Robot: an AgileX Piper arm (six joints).
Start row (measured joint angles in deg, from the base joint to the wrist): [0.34, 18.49, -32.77, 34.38, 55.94, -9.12]
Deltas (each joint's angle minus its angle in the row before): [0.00, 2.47, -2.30, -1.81, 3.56, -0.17]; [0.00, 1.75, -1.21, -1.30, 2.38, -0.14]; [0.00, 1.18, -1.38, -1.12, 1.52, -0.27]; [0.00, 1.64, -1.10, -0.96, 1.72, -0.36]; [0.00, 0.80, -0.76, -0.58, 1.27, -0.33]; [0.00, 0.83, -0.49, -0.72, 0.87, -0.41]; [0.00, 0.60, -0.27, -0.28, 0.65, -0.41]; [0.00, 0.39, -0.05, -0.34, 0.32, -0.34]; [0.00, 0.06, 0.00, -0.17, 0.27, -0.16]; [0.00, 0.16, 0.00, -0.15, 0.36, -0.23]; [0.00, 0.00, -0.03, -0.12, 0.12, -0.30]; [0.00, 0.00, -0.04, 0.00, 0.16, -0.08]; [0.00, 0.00, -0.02, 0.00, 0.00, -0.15]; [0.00, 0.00, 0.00, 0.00, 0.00, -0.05]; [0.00, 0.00, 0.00, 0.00, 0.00, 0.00]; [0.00, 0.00, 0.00, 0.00, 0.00, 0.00]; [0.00, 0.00, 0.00, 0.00, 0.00, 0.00]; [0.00, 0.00, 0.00, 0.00, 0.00, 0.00]
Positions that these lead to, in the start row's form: [0.34, 20.96, -35.07, 32.57, 59.50, -9.29]; [0.34, 22.71, -36.28, 31.27, 61.88, -9.43]; [0.34, 23.89, -37.66, 30.15, 63.40, -9.70]; [0.34, 25.53, -38.76, 29.19, 65.12, -10.06]; [0.34, 26.33, -39.52, 28.61, 66.39, -10.39]; [0.34, 27.16, -40.01, 27.89, 67.26, -10.80]; [0.34, 27.76, -40.28, 27.61, 67.91, -11.21]; [0.34, 28.15, -40.33, 27.27, 68.23, -11.55]; [0.34, 28.21, -40.33, 27.10, 68.50, -11.71]; [0.34, 28.37, -40.33, 26.95, 68.86, -11.94]; [0.34, 28.37, -40.36, 26.83, 68.98, -12.24]; [0.34, 28.37, -40.40, 26.83, 69.14, -12.32]; [0.34, 28.37, -40.42, 26.83, 69.14, -12.47]; [0.34, 28.37, -40.42, 26.83, 69.14, -12.52]; [0.34, 28.37, -40.42, 26.83, 69.14, -12.52]; [0.34, 28.37, -40.42, 26.83, 69.14, -12.52]; [0.34, 28.37, -40.42, 26.83, 69.14, -12.52]; [0.34, 28.37, -40.42, 26.83, 69.14, -12.52]
